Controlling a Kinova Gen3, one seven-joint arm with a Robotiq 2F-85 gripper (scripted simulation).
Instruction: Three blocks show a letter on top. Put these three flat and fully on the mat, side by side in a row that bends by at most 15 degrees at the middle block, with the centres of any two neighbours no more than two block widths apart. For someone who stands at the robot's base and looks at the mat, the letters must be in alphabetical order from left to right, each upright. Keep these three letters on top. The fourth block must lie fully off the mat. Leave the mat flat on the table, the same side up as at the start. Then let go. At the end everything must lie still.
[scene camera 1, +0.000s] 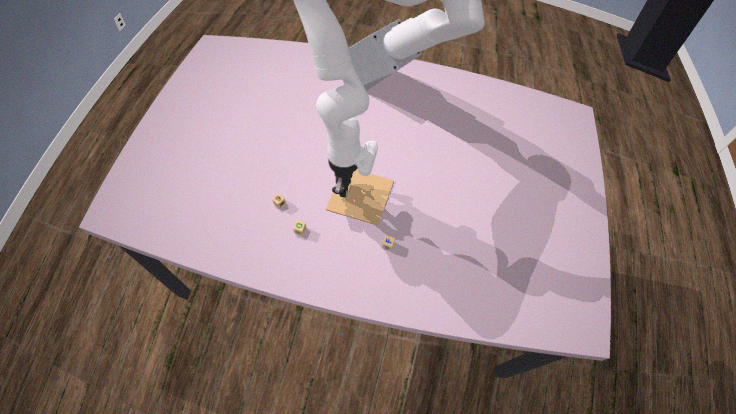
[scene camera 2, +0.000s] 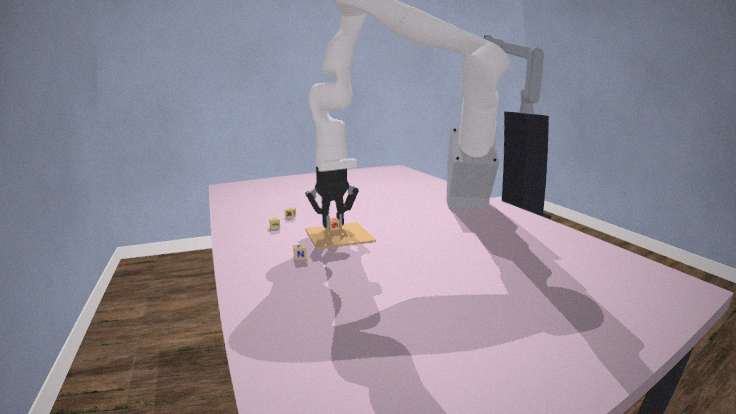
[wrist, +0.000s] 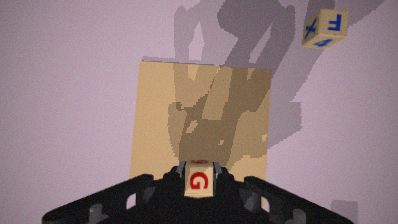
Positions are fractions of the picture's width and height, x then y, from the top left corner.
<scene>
I see my gripper (wrist: 0.50, 0.77) and a tan mat (scene camera 1: 0.50, 0.47).
The tan mat also shows in scene camera 2 (scene camera 2: 0.48, 0.56) and in the wrist view (wrist: 0.46, 0.50).
</scene>
